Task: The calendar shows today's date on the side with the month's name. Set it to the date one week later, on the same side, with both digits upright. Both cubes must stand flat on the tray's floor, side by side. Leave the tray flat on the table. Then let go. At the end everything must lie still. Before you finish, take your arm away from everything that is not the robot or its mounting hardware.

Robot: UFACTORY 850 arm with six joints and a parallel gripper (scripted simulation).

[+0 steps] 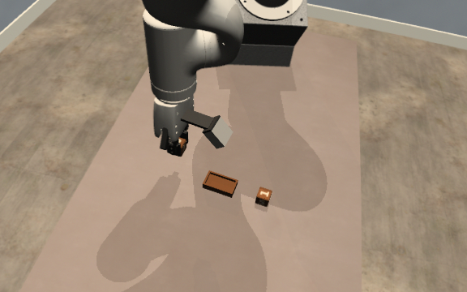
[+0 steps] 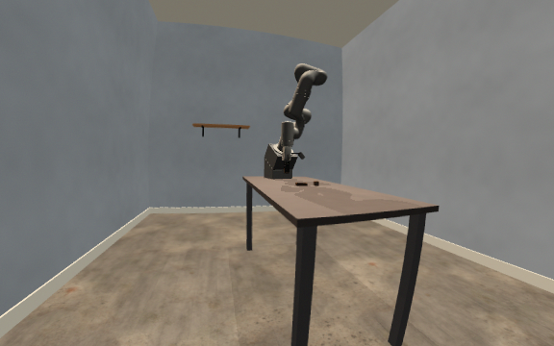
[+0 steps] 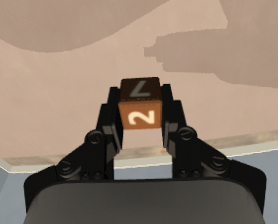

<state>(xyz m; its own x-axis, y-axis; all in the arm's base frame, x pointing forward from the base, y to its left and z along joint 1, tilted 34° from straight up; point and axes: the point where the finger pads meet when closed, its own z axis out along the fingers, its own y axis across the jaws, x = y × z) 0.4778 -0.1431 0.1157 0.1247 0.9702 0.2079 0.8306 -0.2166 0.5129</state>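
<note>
My gripper is now 11 cm to the right of the wooden tray, 10 cm above it and 2 cm short of it. Round my hand: wooden cube (2 cm below).
</note>
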